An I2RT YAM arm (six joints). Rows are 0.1 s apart.
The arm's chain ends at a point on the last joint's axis. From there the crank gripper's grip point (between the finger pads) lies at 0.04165 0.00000 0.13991 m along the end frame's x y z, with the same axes.
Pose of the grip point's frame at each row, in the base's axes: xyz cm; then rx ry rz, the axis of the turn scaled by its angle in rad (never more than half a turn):
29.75 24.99 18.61 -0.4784 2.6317 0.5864
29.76 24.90 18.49 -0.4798 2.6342 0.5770
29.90 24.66 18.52 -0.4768 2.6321 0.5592
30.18 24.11 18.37 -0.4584 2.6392 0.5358
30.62 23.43 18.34 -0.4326 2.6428 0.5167
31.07 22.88 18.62 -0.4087 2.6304 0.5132
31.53 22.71 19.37 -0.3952 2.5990 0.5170
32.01 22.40 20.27 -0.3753 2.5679 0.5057
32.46 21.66 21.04 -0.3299 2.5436 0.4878
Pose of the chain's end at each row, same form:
29.07 19.50 32.12 -0.4784 2.6317 0.5864
29.07 19.50 32.03 -0.4798 2.6342 0.5770
29.08 19.41 32.11 -0.4768 2.6321 0.5592
29.27 19.06 32.04 -0.4584 2.6392 0.5358
29.58 18.53 32.05 -0.4326 2.6428 0.5167
29.77 17.93 32.29 -0.4087 2.6304 0.5132
29.79 17.60 32.93 -0.3952 2.5990 0.5170
29.74 17.27 33.75 -0.3753 2.5679 0.5057
29.64 16.58 34.43 -0.3299 2.5436 0.4878

